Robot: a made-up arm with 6 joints. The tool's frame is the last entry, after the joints. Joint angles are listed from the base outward.
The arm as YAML. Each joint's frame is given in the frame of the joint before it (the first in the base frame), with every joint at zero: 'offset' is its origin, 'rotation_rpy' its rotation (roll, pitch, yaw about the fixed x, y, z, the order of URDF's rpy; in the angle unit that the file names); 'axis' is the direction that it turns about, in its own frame. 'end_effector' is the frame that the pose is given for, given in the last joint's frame.
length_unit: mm
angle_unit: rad
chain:
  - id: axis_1
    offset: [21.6, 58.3, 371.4]
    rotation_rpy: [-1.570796, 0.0, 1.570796]
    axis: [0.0, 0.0, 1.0]
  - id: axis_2
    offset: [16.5, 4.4, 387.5]
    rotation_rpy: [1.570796, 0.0, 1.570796]
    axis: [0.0, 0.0, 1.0]
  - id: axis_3
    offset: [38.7, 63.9, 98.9]
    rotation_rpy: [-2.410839, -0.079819, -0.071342]
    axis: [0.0, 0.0, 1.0]
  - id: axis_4
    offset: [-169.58, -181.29, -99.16]
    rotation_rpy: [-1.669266, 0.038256, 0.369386]
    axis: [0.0, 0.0, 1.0]
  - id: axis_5
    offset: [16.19, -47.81, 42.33]
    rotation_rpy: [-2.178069, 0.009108, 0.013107]
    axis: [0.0, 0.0, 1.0]
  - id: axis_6
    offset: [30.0, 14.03, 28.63]
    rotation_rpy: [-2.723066, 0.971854, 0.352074]
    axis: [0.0, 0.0, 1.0]
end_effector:
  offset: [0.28, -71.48, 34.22]
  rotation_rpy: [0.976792, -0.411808, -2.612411]
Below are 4 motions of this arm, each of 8 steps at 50 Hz.
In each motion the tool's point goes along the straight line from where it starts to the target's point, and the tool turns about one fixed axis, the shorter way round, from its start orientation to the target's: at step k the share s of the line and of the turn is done. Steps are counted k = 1, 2, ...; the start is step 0. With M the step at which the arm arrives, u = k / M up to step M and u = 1 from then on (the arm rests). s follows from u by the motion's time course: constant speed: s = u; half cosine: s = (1 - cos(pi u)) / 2; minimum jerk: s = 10 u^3 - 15 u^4 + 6 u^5.
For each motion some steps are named. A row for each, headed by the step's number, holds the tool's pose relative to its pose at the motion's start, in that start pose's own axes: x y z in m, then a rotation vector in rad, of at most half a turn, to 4 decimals.
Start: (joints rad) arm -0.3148 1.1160 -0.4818 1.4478 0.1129 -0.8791
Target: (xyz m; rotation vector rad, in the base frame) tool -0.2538 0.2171 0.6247 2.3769 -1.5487 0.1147
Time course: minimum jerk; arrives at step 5
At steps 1, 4, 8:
1: 0.0003 0.0004 -0.0003 0.0019 0.0001 0.0004
4: 0.0043 0.0070 -0.0049 0.0317 0.0015 0.0065
8: 0.0045 0.0075 -0.0052 0.0336 0.0016 0.0069

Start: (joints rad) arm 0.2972 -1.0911 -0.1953 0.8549 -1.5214 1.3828
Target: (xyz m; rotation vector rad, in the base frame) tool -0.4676 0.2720 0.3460 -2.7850 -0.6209 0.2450
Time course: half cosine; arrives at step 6
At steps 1, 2, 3, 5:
1: -0.0001 -0.0002 -0.0010 0.0040 -0.0014 -0.0019
2: -0.0002 -0.0007 -0.0035 0.0149 -0.0052 -0.0071
3: -0.0005 -0.0013 -0.0071 0.0299 -0.0103 -0.0141
5: -0.0009 -0.0024 -0.0132 0.0558 -0.0193 -0.0264

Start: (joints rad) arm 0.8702 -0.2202 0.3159 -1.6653 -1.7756 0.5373
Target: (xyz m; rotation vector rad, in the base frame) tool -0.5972 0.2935 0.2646 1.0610 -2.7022 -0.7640
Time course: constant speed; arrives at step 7
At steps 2, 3, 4, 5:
2: -0.0028 0.0036 -0.0009 0.0009 -0.0054 0.0078
3: -0.0042 0.0054 -0.0013 0.0014 -0.0082 0.0116
4: -0.0056 0.0073 -0.0018 0.0018 -0.0109 0.0155
5: -0.0071 0.0091 -0.0022 0.0023 -0.0136 0.0194

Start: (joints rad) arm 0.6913 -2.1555 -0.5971 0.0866 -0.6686 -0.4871
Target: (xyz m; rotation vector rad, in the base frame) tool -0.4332 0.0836 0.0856 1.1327 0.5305 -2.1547
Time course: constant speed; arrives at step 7
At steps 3, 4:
3: 0.0006 0.0065 0.0023 0.0013 0.0069 0.0391
4: 0.0008 0.0086 0.0031 0.0017 0.0092 0.0521

